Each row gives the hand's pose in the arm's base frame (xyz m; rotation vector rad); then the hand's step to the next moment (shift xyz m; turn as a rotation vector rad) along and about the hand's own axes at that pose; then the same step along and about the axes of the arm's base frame.
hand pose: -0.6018 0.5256 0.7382 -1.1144 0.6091 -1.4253
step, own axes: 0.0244 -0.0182 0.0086 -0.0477 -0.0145 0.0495
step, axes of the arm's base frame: 0.0023 -0.0177 0.0261 0.0312 0.0598 0.0196
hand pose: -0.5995 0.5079 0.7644 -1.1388 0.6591 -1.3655
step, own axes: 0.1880 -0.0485 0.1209 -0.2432 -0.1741 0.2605
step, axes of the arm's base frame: 0.1185 -0.1434 0.1331 0.1256 0.3230 0.1928
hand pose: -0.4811 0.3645 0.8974 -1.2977 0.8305 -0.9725
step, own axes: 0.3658 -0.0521 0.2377 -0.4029 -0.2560 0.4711
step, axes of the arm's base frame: 0.3527 -0.2462 0.0894 0.2480 0.5507 0.2915
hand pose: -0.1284 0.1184 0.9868 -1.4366 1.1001 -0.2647
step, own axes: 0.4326 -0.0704 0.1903 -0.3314 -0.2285 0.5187
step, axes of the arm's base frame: 0.3945 -0.2074 -0.1723 0.3071 0.5348 0.2254
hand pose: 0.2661 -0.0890 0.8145 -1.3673 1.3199 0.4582
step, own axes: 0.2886 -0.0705 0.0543 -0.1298 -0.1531 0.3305
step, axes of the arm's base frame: 0.1688 -0.0954 -0.2316 0.2264 0.3037 0.0776
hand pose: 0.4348 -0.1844 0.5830 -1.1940 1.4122 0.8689
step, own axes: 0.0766 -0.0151 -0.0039 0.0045 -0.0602 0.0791
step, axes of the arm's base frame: 0.0168 -0.0233 -0.0727 0.0784 0.0596 -0.0140
